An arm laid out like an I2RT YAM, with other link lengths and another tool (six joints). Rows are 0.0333 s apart.
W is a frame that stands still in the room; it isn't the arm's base.
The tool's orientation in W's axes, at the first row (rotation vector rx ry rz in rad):
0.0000, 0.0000, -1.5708
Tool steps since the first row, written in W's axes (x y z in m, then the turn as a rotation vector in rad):
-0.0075, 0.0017, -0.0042, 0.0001, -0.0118, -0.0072
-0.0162, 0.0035, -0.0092, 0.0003, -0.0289, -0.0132
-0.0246, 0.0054, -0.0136, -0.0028, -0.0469, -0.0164
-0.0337, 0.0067, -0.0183, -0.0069, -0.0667, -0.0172
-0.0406, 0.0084, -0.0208, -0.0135, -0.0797, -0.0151
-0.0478, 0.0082, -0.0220, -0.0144, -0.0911, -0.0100
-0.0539, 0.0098, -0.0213, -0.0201, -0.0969, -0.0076
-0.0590, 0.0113, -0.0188, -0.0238, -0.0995, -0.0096
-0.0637, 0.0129, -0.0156, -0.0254, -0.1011, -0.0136
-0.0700, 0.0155, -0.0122, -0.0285, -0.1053, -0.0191
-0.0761, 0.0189, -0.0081, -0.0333, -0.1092, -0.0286
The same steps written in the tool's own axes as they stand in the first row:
-0.0017, -0.0075, -0.0042, 0.0118, 0.0001, -0.0072
-0.0035, -0.0162, -0.0092, 0.0289, 0.0003, -0.0132
-0.0054, -0.0246, -0.0136, 0.0469, -0.0028, -0.0164
-0.0067, -0.0337, -0.0183, 0.0667, -0.0069, -0.0172
-0.0084, -0.0406, -0.0208, 0.0797, -0.0135, -0.0151
-0.0082, -0.0478, -0.0220, 0.0911, -0.0144, -0.0100
-0.0098, -0.0539, -0.0213, 0.0969, -0.0201, -0.0076
-0.0113, -0.0590, -0.0188, 0.0995, -0.0238, -0.0096
-0.0129, -0.0637, -0.0156, 0.1011, -0.0254, -0.0136
-0.0155, -0.0700, -0.0122, 0.1053, -0.0285, -0.0191
-0.0189, -0.0761, -0.0081, 0.1092, -0.0333, -0.0286

